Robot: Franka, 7 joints.
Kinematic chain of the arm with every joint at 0, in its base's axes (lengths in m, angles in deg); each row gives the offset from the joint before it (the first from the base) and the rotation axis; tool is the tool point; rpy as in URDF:
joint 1: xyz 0 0 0.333 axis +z
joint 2: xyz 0 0 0 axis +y
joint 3: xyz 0 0 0.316 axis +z
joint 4: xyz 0.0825 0 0 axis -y
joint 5: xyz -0.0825 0 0.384 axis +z
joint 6: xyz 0 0 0 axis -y
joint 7: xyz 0.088 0 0 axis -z
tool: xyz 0 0 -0.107 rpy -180 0 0
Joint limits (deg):
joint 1: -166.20..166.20
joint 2: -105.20..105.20
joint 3: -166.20..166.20
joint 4: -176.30..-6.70
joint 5: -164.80..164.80
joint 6: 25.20..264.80
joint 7: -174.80..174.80
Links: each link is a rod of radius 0.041 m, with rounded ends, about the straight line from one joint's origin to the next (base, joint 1, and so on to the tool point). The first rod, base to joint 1, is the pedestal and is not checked.
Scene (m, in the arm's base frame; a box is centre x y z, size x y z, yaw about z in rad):
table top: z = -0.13
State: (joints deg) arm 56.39 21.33 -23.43 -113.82 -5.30 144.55 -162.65
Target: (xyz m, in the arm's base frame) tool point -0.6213 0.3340 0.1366
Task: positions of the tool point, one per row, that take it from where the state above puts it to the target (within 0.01 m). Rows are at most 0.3 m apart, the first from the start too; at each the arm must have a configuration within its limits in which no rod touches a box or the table.
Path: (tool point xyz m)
1: 0.3385 0.5504 0.2633
2: 0.0879 0.6563 0.2169
3: -0.1867 0.6493 0.1771
4: -0.4364 0.5337 0.1493
5: -0.6213 0.3340 0.1366

